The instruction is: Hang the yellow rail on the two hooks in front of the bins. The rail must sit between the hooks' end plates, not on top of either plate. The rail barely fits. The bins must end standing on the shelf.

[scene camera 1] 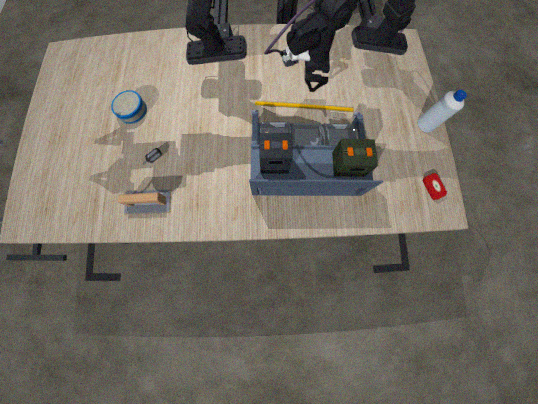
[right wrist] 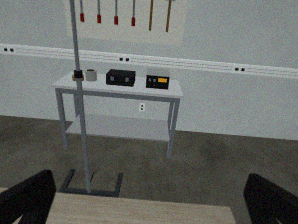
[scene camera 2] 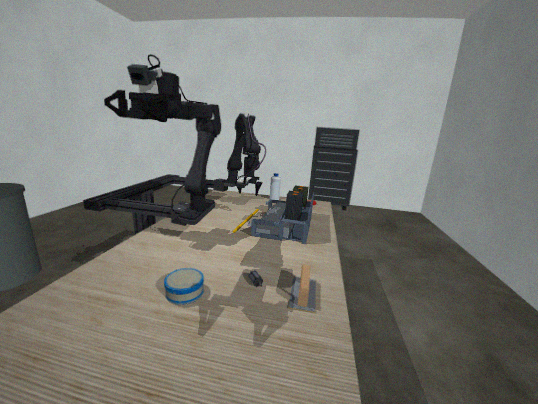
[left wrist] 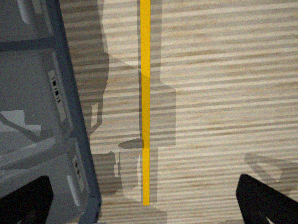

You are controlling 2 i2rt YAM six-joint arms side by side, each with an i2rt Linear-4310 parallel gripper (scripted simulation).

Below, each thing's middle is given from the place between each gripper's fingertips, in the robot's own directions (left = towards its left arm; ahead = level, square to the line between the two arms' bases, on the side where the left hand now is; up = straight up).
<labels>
Now: left hand (scene camera 1: pixel 311 79) 200 mm short of the blue-grey shelf (scene camera 1: pixel 309 161), 90 mm above it and 30 mm to the left of it. Round my left hand: white bottle (scene camera 1: pixel 451 102) 480 mm to the left, 110 mm ahead, 70 mm below; then wooden-handled float (scene camera 1: pixel 149 202) 600 mm to the right, 310 mm ahead, 130 mm below; then blue-rimmed tin (scene camera 2: pixel 183 286) 670 mm to the right, 130 mm below, 70 mm behind.
Right now my right hand (scene camera 2: pixel 122 103) is 10 cm short of the blue-rimmed tin, 5 cm to the right of it and 52 cm above it. Also, from my right hand: white bottle 28 cm ahead, 120 cm to the left, 46 cm below; then wooden-handled float 48 cm ahead, 12 cm to the left, 52 cm below; then blue-grey shelf 37 cm ahead, 69 cm to the left, 48 cm below.
</labels>
